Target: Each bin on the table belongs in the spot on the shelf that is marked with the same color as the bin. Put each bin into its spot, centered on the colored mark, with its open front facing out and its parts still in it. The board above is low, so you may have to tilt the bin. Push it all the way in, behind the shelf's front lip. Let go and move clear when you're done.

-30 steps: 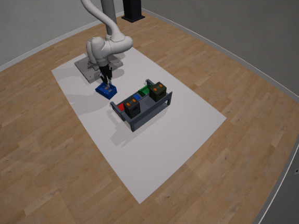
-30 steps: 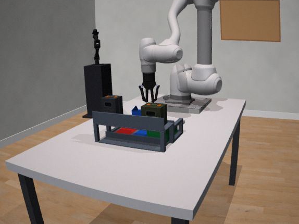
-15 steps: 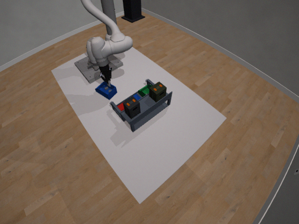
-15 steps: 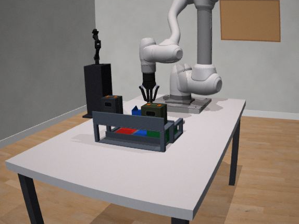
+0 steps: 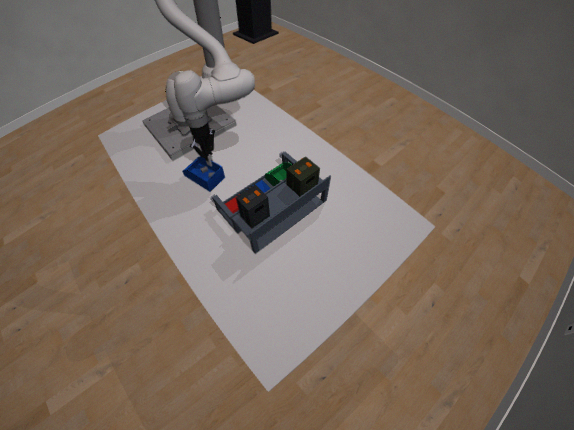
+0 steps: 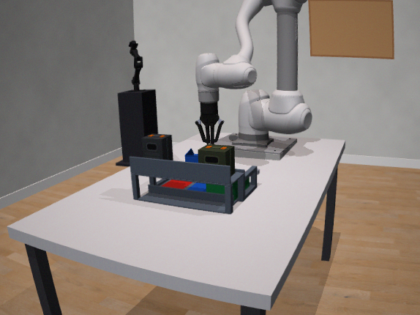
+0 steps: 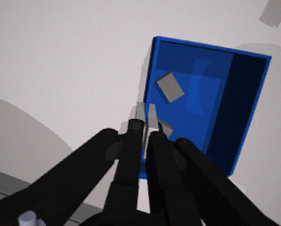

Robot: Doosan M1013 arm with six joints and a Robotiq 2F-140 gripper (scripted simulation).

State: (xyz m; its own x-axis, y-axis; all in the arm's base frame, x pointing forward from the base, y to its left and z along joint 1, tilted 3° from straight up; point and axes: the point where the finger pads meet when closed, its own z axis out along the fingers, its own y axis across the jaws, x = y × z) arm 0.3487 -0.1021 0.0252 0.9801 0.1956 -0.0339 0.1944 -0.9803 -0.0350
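Now: the blue bin 10 mm ahead of my hand, 50 mm to the right of it and 40 mm below it. The rest, counted from my hand: green bin (310 mm ahead, 180 mm to the left, 30 mm below); red mark (290 mm ahead, 40 mm to the right, 70 mm below); blue mark (300 mm ahead, 70 mm to the left, 70 mm below).
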